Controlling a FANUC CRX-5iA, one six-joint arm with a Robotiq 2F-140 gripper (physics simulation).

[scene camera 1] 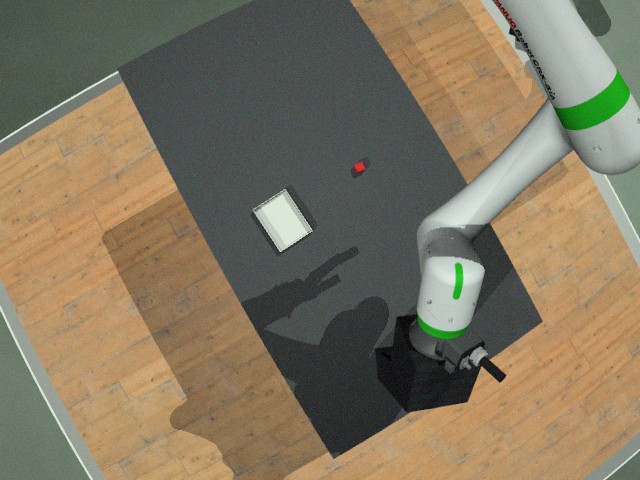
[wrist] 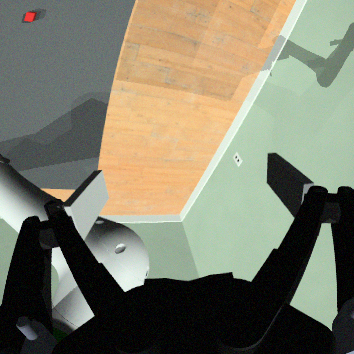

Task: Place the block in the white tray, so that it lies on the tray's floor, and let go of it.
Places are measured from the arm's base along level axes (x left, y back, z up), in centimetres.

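Where they show: gripper, between the fingertips: [wrist: 185, 176]; arm's base, origin of its link: [scene camera 1: 438, 336].
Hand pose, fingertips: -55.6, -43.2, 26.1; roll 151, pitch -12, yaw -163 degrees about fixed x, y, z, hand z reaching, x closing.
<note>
Things, the pixels of their centre, and the offset from my fingertips, as dx, dy, dz. Level surfaces: height alone.
- small red block, middle of its body: [scene camera 1: 359, 167] [wrist: 30, 16] +32.6, -5.6, -64.5
- white tray, middle of its body: [scene camera 1: 282, 220] +64.9, -7.5, -64.7
- dark table, height of its surface: dz -65.7
A small red block [scene camera 1: 359, 167] [wrist: 30, 17] lies on the dark table, right of and a little above the tray in the scene view, and near the top left corner in the wrist view. The white tray [scene camera 1: 283, 221] stands on the table near its middle, with its floor bare; it does not show in the wrist view. My gripper [wrist: 185, 176] is wide open, with nothing between its two fingers, well away from the block. In the scene view the gripper is outside the picture, and its shadow falls on the table below the tray.
The arm [scene camera 1: 496, 180] reaches from its black base [scene camera 1: 429, 382] over the table's right edge and out at the top right. The dark table [scene camera 1: 268, 93] is surrounded by wooden floor [scene camera 1: 67, 206]. Green walls [wrist: 240, 215] show in the wrist view.
</note>
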